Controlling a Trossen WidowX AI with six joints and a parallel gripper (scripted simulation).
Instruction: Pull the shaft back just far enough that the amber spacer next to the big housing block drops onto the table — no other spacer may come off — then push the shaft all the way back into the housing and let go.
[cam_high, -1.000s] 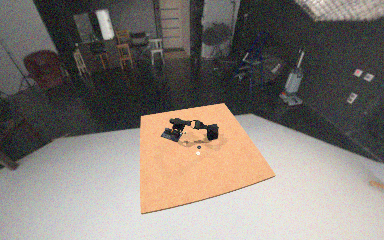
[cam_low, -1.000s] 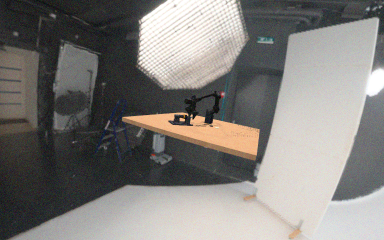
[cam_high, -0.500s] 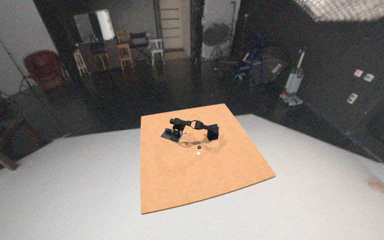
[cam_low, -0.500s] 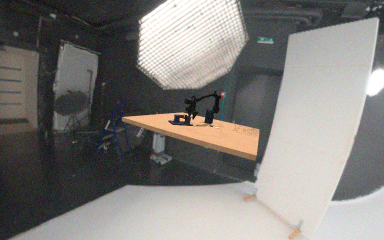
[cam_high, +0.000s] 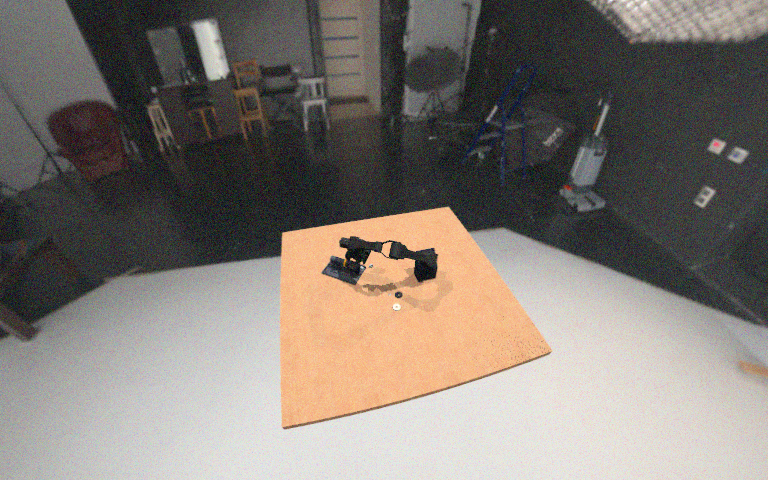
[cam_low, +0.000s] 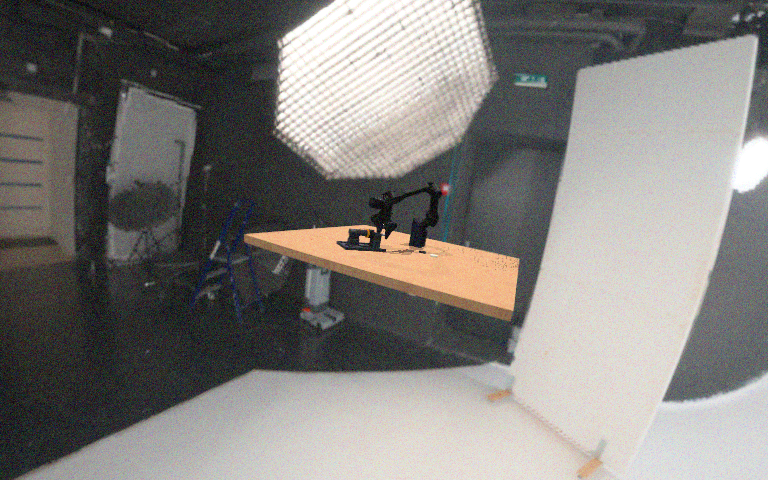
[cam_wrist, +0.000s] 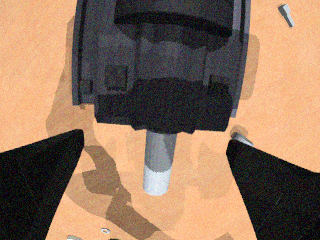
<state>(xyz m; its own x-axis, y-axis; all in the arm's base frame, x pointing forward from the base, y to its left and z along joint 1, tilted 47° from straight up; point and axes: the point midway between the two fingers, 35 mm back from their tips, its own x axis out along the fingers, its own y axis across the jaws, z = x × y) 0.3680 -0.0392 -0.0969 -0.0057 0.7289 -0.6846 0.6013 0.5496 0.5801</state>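
The light grey shaft lies 50 mm ahead of my gripper tip, 40 mm to the right of it and 20 mm above it. The rest, counted from my gripper tip: amber spacer 80 mm ahead, 60 mm to the right, 20 mm above; then dark grey support block 100 mm ahead, 80 mm to the right, 10 mm below.
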